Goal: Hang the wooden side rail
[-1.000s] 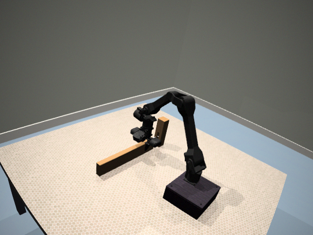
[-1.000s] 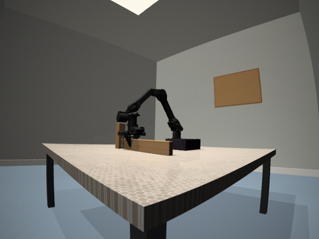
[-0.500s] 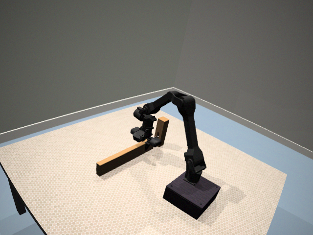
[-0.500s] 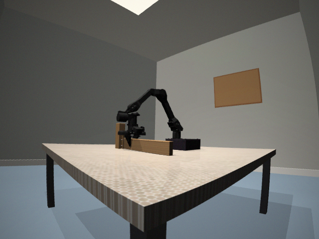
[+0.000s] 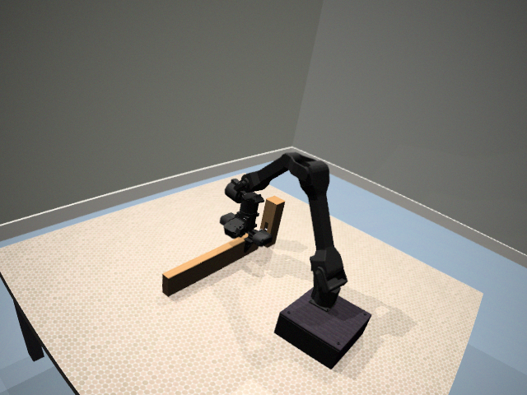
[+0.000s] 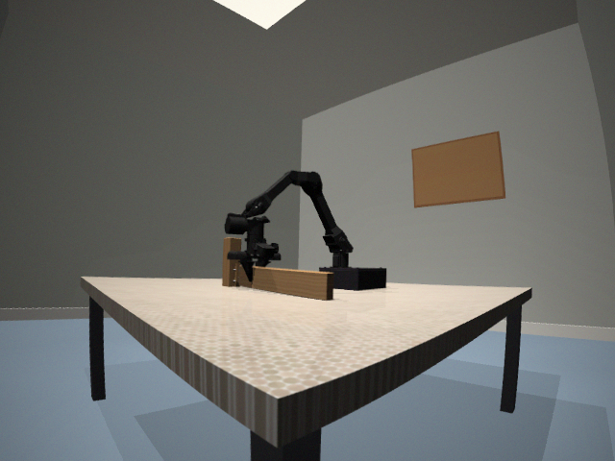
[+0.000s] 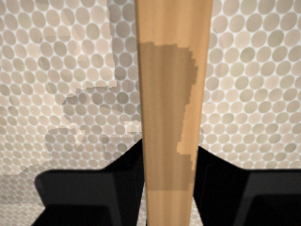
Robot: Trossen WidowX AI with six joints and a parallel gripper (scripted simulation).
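My gripper tip is now 10 mm past the headboard post, 150 mm to the left of it and 50 mm below it.
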